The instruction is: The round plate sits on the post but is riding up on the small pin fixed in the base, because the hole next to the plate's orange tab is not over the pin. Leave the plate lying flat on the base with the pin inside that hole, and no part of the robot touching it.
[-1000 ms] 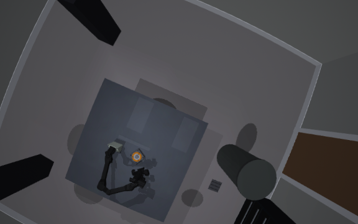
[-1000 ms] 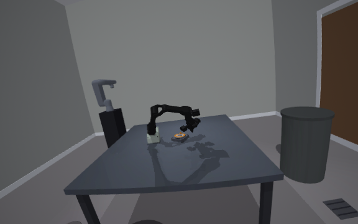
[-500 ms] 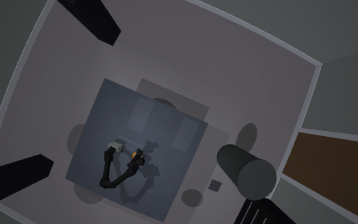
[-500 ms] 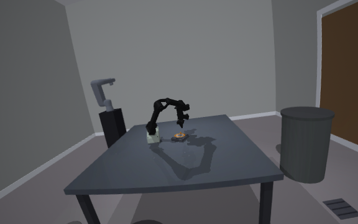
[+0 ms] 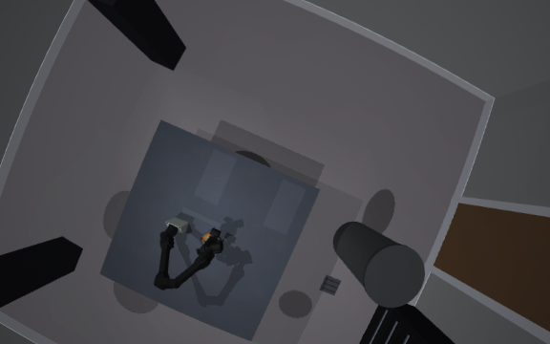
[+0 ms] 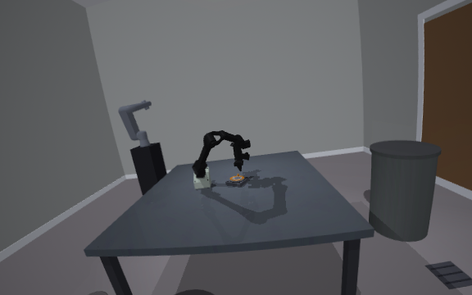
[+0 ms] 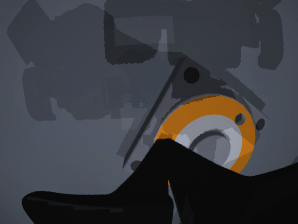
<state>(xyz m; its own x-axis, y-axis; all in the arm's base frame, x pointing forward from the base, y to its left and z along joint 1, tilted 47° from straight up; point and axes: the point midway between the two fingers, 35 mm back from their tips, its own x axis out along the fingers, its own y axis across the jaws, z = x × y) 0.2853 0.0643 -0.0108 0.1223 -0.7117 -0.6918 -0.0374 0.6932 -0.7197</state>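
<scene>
Now: the base 50 mm to the right of my gripper tip, 40 mm below it and 30 mm behind it.
</scene>
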